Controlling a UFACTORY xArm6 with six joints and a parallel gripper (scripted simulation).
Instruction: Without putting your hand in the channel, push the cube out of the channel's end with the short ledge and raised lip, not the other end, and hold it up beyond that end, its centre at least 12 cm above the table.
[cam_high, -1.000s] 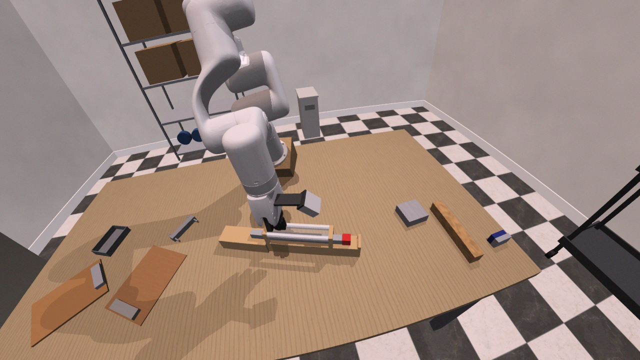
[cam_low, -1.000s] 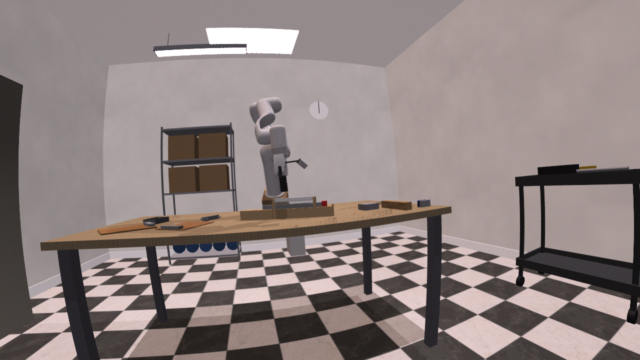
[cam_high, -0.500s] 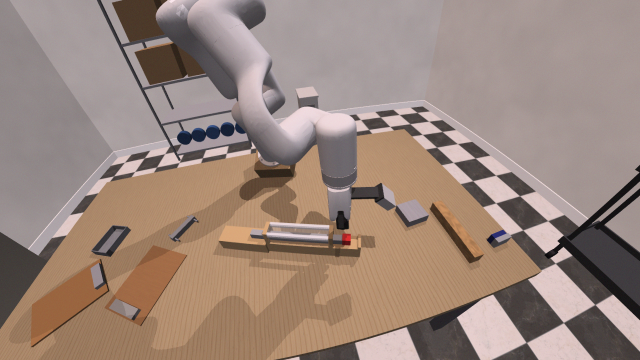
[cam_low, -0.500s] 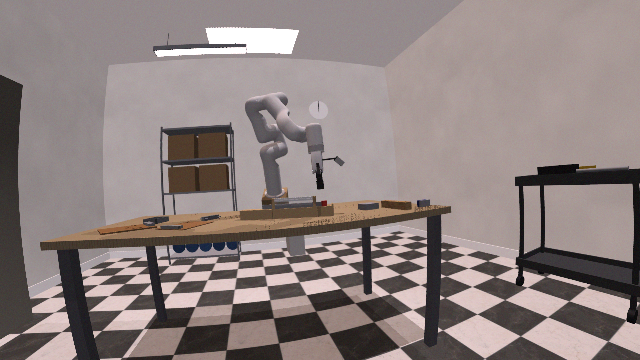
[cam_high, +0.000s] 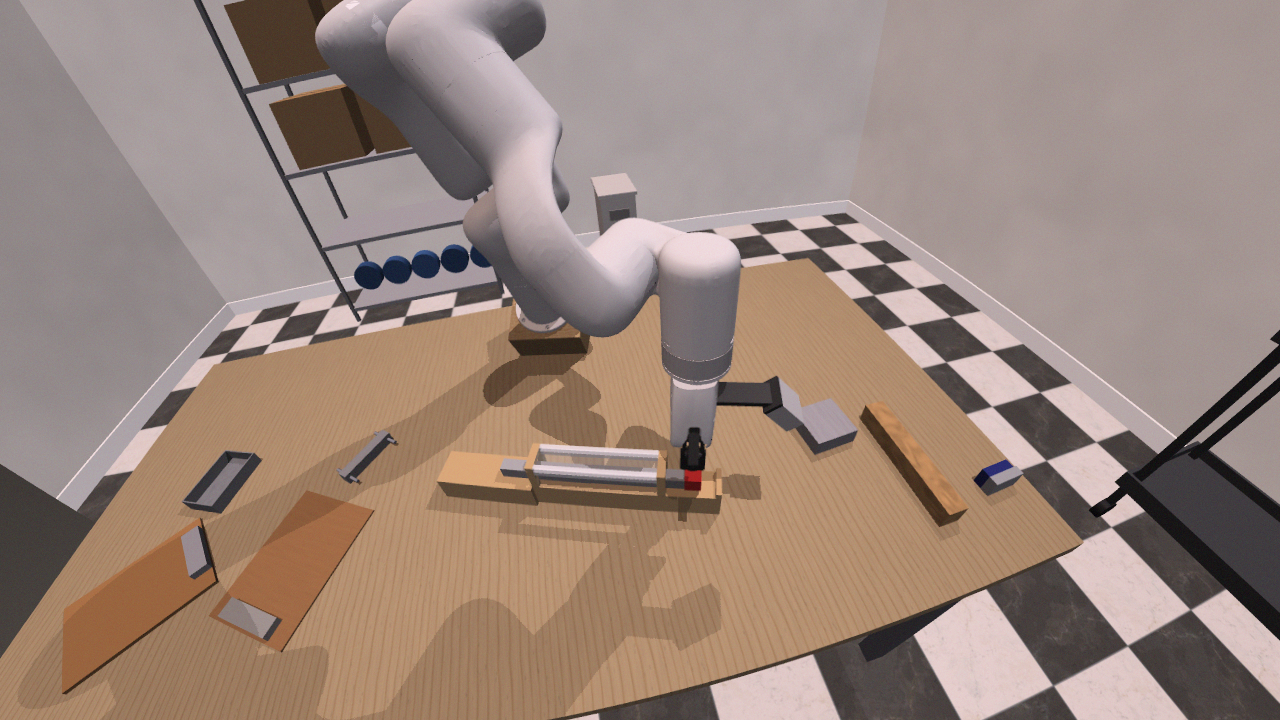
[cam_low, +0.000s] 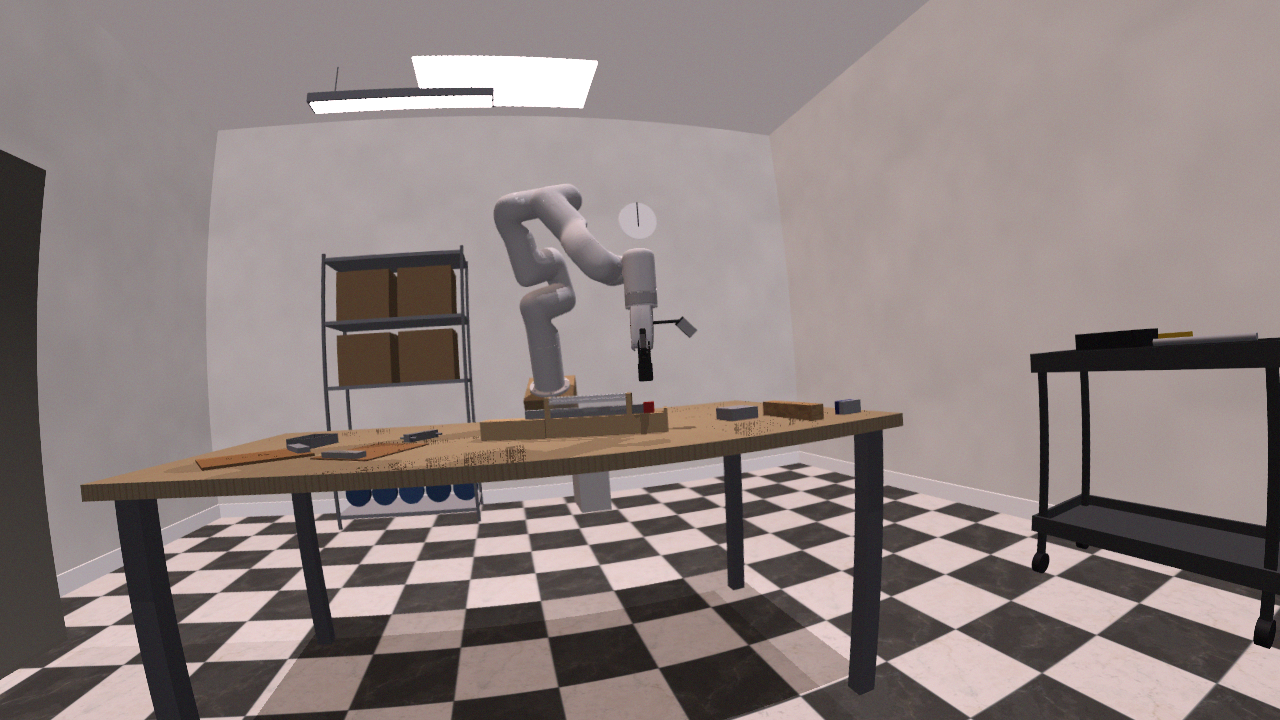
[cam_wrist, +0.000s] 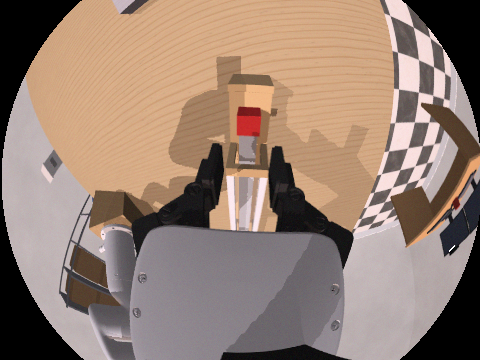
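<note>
The red cube is 80 mm below my hand. The rest, counted from my hand: grey block (80 mm behind, 260 mm to the left, 120 mm below); channel (40 mm behind, 130 mm to the right, 80 mm below); wooden beam (30 mm ahead, 360 mm to the left, 120 mm below).
</note>
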